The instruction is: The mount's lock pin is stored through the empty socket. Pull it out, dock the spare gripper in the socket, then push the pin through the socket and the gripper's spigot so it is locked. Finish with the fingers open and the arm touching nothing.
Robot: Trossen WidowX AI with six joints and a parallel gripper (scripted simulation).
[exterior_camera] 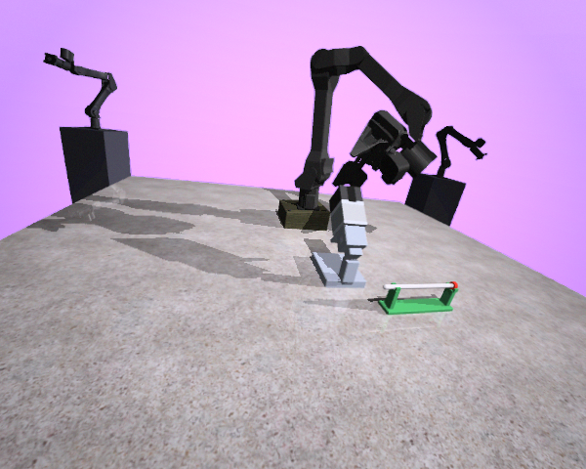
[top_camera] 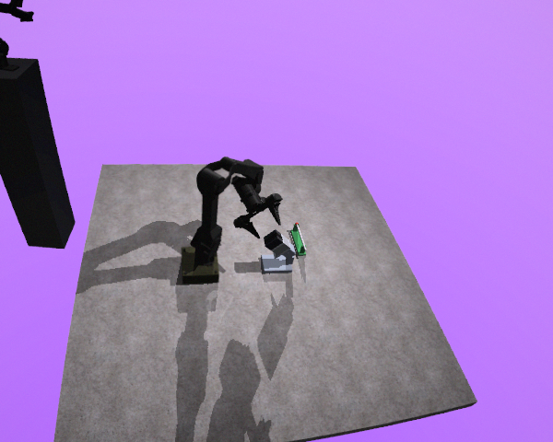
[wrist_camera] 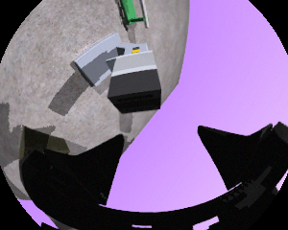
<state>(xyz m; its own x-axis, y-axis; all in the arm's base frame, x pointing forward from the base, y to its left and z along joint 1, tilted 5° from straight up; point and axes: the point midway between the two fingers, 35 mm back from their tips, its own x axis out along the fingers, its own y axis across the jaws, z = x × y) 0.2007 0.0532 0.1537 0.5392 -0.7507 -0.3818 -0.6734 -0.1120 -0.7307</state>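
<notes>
Right now my gripper tip is 17 cm above the green rest, 15 cm short of it and 14 cm to the right of it. Also, from my gripper tip: spare gripper (8 cm below, 5 cm ahead, 2 cm to the left); then grey mount (14 cm below, 7 cm ahead, 2 cm to the left).
</notes>
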